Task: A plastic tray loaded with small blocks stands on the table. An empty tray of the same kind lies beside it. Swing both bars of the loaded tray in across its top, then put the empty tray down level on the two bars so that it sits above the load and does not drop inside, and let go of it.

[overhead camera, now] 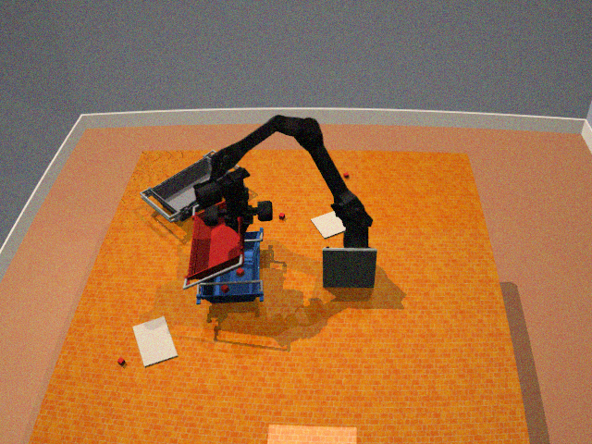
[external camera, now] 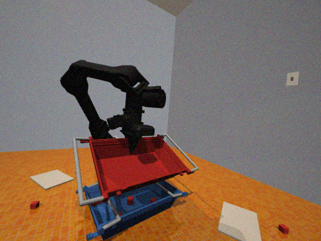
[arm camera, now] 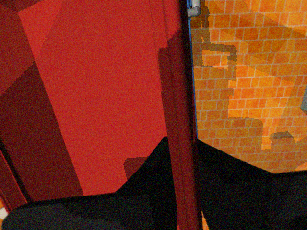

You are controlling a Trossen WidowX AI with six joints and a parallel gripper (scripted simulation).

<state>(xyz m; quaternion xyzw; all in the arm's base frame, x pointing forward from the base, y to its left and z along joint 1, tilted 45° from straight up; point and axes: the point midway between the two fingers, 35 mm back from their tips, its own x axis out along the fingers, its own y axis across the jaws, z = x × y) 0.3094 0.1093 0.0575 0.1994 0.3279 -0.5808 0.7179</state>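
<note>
The red tray lies 80 mm ahead of my gripper tip and 20 mm to the left of it.
</note>
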